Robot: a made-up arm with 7 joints.
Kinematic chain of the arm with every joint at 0, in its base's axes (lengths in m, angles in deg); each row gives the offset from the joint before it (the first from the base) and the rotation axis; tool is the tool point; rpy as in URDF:
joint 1: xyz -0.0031 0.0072 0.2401 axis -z
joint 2: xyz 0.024 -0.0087 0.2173 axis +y
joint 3: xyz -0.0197 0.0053 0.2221 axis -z
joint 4: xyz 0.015 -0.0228 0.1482 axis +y
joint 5: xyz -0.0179 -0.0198 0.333 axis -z
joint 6: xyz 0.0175 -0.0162 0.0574 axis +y
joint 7: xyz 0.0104 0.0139 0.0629 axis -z
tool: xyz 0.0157 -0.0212 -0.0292 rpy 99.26 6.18 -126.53
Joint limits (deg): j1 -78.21..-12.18 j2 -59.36..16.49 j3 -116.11..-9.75 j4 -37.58..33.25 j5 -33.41..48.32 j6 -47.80..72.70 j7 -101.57..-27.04
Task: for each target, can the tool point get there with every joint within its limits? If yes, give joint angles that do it. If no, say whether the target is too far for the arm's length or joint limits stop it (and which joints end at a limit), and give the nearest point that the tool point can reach.
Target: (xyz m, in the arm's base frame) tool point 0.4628 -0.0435 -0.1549
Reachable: no: joint limits stop it (at a limit: joint 1, joint 2, joint 4, joint 5, joint 6, joint 7) | nearest point 0.0171 -0.6553 0.6414 | short by 1.099 m
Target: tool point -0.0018 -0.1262 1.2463
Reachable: yes | joints -67.26 -14.70 -98.30 -10.61 35.91 -26.12 -39.33
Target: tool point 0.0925 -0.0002 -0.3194
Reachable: no: joint limits stop it (at a limit: joint 1, joint 2, joint 3, joint 4, joint 5, joint 6, joint 7) | nearest point -0.0069 -0.6599 0.6255 | short by 1.157 m
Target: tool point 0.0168 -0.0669 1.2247
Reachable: yes | joints -42.65 -9.08 -102.12 -19.47 13.11 25.00 -37.16
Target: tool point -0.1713 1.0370 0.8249
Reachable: no: too far | nearest point -0.0235 0.4690 1.0533 | short by 0.630 m
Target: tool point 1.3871 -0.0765 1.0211
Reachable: no: too far | nearest point 0.4657 0.0707 1.0657 | short by 0.934 m
